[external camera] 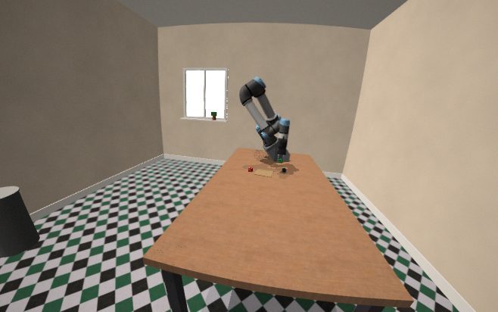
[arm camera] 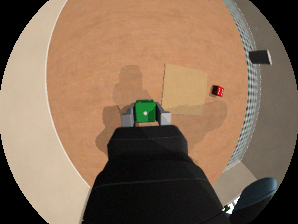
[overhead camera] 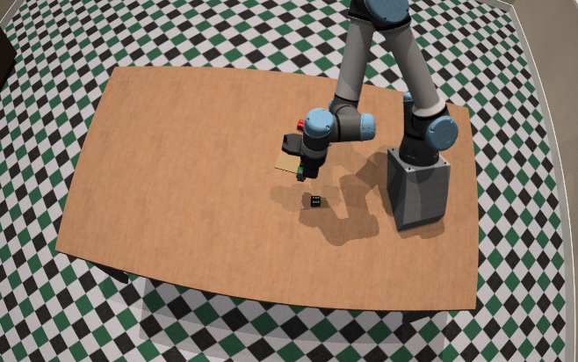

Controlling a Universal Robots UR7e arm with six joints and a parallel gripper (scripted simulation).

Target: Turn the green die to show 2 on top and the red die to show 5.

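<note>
The black die lies 10 cm below my hand, 6 cm to the left of it and 5 cm behind it. Also, from my hand: green die: right at my hand; then tan mat: 12 cm to the right, 12 cm below, 1 cm behind; then red die: 24 cm to the right, 10 cm below, 3 cm behind.
</note>
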